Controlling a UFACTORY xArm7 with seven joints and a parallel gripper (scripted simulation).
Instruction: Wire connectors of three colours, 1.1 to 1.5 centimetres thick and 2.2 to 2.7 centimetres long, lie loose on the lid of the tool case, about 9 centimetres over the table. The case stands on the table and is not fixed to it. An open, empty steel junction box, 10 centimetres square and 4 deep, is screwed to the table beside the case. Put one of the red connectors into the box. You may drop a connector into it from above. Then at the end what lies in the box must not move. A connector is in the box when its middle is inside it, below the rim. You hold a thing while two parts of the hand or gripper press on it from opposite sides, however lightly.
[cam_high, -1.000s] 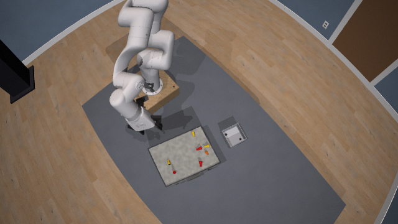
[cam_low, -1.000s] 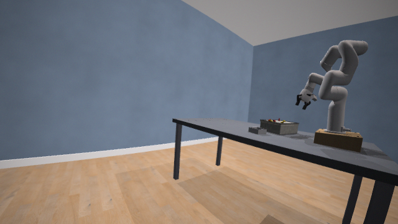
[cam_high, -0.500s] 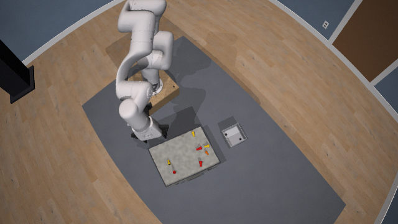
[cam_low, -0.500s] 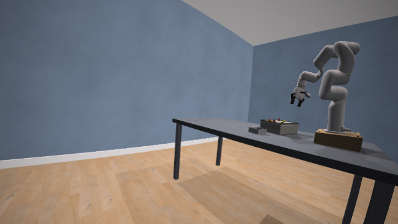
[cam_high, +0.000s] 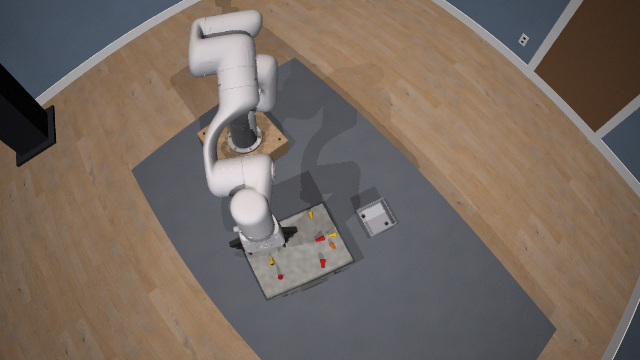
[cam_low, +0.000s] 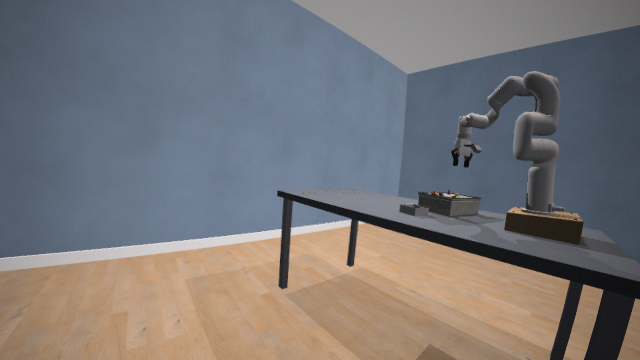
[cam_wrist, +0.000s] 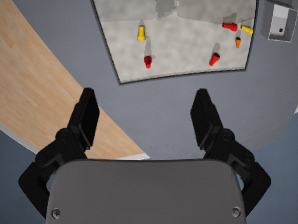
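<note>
Right now my hand is 180 mm to the right of the orange connector, 180 mm above it and 50 mm short of it. Round my hand: tool case: 210 mm below, 70 mm to the left, 10 mm ahead.
</note>
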